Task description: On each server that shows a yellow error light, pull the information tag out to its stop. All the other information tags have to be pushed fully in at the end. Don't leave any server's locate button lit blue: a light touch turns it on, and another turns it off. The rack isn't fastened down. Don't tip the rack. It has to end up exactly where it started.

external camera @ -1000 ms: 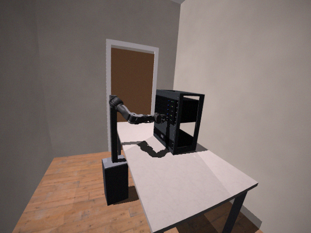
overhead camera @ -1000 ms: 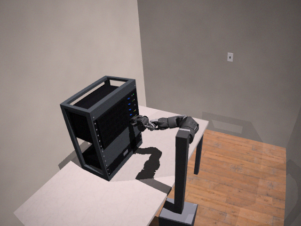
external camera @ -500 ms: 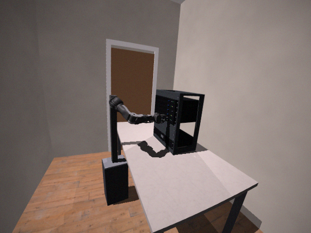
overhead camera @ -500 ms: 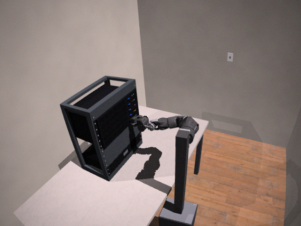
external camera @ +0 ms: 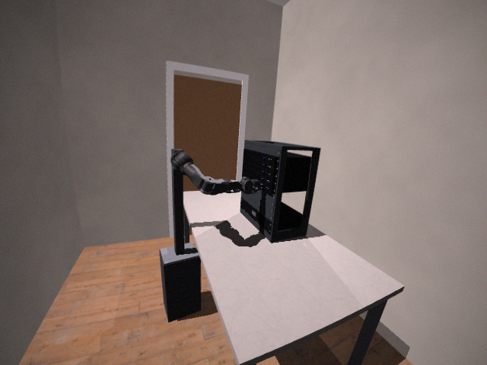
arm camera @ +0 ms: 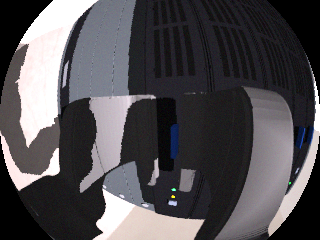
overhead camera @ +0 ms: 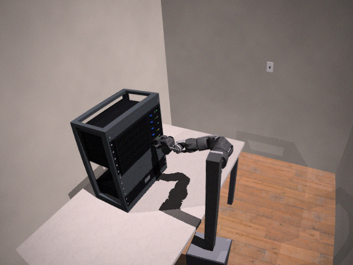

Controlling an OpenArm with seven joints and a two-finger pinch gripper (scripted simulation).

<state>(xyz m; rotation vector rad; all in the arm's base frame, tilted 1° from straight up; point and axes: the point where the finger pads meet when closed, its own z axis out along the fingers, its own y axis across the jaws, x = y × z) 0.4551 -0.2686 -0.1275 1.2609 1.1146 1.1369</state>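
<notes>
Right now my hand is 5 cm short of the white information tag and 1 cm to the left of it.
</notes>
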